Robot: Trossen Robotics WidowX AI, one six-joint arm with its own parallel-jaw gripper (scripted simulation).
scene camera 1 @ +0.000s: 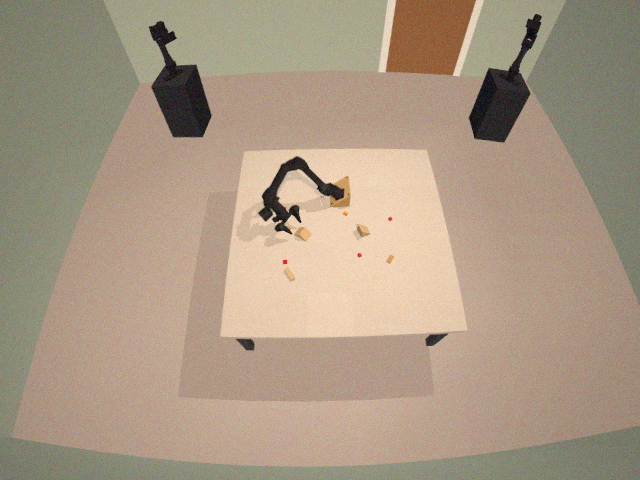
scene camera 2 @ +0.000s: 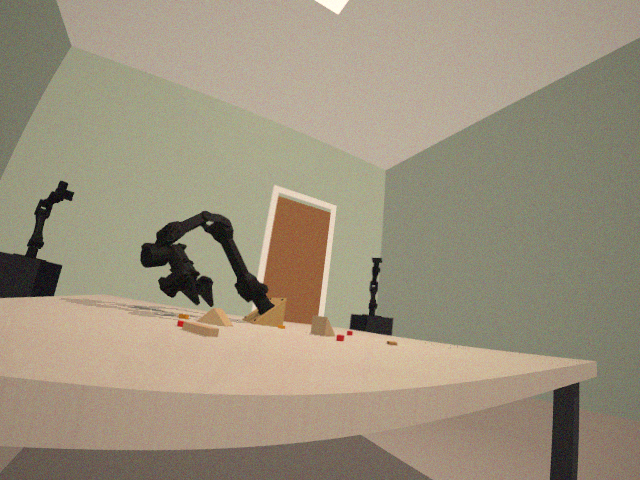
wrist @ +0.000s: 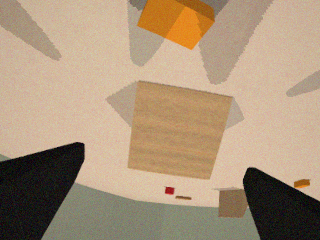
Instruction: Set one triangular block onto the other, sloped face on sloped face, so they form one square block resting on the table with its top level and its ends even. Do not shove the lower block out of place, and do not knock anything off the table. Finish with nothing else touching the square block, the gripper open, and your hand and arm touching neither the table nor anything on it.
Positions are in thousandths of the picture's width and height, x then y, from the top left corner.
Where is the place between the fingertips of my gripper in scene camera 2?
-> At 321,636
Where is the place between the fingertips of my gripper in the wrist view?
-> At 523,685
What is my gripper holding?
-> Nothing.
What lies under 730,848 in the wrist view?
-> A triangular block.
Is my gripper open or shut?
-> Open.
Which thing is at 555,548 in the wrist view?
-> A triangular block.
